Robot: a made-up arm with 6 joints.
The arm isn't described. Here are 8 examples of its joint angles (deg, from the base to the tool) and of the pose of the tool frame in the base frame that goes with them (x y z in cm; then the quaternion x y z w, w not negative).
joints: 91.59 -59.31 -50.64 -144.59 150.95 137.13
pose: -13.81 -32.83 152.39 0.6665 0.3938 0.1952 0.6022
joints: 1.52 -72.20 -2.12 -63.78 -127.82 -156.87
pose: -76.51 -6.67 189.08 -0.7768 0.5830 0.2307 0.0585
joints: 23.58 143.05 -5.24 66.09 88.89 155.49
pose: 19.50 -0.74 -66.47 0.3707 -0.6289 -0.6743 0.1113
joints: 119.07 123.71 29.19 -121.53 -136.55 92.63
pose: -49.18 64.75 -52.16 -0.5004 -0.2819 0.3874 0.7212
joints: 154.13 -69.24 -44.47 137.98 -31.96 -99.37
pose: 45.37 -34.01 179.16 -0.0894 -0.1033 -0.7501 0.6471
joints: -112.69 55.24 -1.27 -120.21 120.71 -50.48
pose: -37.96 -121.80 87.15 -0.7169 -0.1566 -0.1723 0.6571
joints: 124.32 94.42 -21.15 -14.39 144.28 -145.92
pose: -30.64 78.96 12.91 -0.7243 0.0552 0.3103 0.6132
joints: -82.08 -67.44 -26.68 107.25 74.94 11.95
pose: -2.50 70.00 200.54 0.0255 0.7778 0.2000 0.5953
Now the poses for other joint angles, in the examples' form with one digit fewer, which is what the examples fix.
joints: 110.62 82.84 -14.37 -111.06 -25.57 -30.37
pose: -42.2 84.9 28.6 0.945 -0.059 -0.057 0.316
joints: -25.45 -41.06 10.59 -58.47 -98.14 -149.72
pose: -22.5 5.4 228.7 -0.525 0.765 0.245 0.281
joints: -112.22 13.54 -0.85 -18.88 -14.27 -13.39
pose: -50.1 -85.4 180.1 0.250 -0.747 0.240 0.568
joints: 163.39 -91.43 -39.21 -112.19 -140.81 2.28
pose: 64.1 -29.3 134.0 0.524 -0.599 0.452 0.403
